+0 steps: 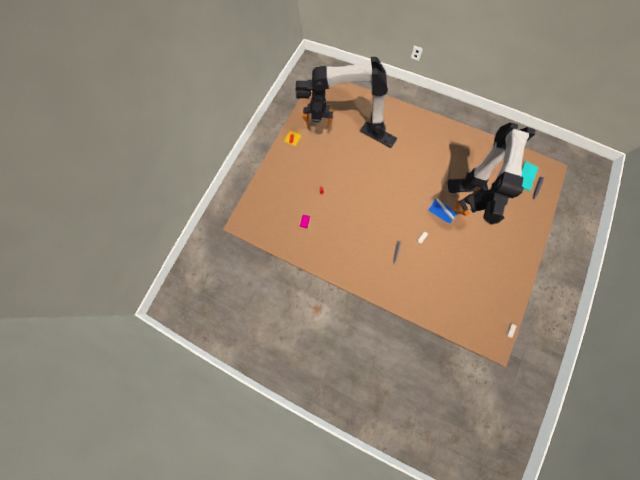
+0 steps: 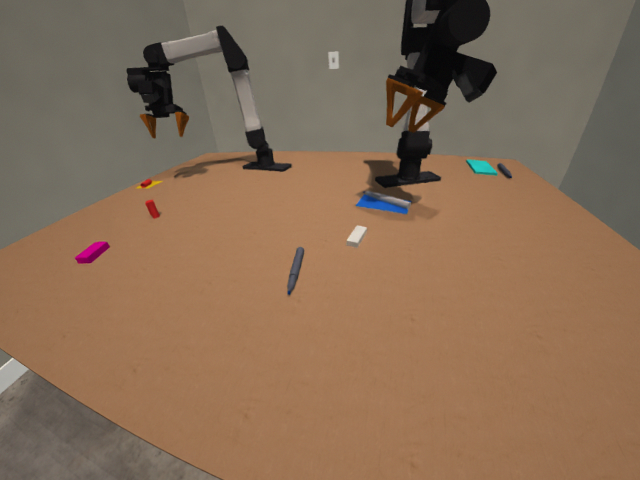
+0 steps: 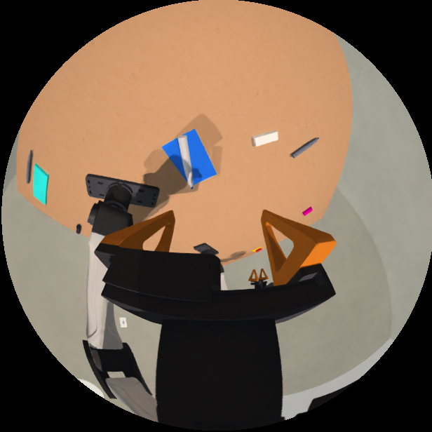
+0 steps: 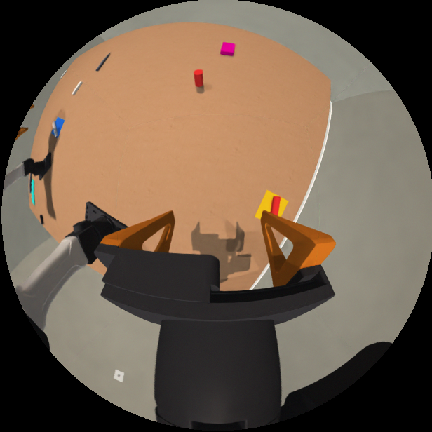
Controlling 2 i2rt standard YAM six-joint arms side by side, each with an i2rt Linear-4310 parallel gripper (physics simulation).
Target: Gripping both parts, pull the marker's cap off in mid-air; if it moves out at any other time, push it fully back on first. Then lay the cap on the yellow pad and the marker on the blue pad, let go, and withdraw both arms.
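Frame: origin at the left arm's base, x left, y ahead, z down, level; millimetres.
Where they show: left gripper, fingertip midpoint: [image 1: 460, 205] [image 2: 400, 129]; right gripper, fingertip midpoint: [image 1: 317, 126] [image 2: 167, 137]; left arm's base, link origin: [image 1: 467, 185] [image 2: 408, 180]; right arm's base, link origin: [image 1: 378, 135] [image 2: 266, 167].
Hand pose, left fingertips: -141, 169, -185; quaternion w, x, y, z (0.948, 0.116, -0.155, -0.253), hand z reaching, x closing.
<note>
Each offset is from my left fingertips to the centre of the thing, as dx, dy, dz.
The red cap @[-765, -505, +176] [image 1: 291, 138] [image 2: 146, 182] [image 4: 275, 205] lies on the yellow pad @[-760, -514, +184] [image 1: 296, 133] [image 2: 155, 182] [image 4: 264, 204]. The uncapped light-grey marker @[+1, -48, +176] [image 1: 444, 208] [image 2: 387, 199] [image 3: 185, 155] [image 4: 55, 129] lies across the blue pad @[-6, -37, +184] [image 1: 437, 212] [image 2: 374, 204] [image 3: 201, 154] [image 4: 60, 124]. My left gripper [image 2: 401, 126] [image 3: 217, 214] is open and empty, raised above and beside the blue pad. My right gripper [image 1: 317, 120] [image 2: 167, 136] [image 4: 217, 215] is open and empty, raised above the table beside the yellow pad.
A second red cylinder @[-609, -174, +161] [image 1: 321, 190] [image 2: 151, 208] [image 4: 198, 78], a magenta block @[-700, -19, +177] [image 1: 305, 221] [image 2: 92, 252], a dark marker @[-259, +162, +177] [image 1: 397, 252] [image 2: 295, 270] and a white block @[-126, +94, +179] [image 1: 422, 237] [image 2: 356, 236] lie on the table. A teal pad @[+465, -206, +181] [image 1: 528, 176] [image 2: 481, 166] lies beside another dark marker @[+503, -133, +176] [image 1: 538, 188] [image 2: 504, 170].
</note>
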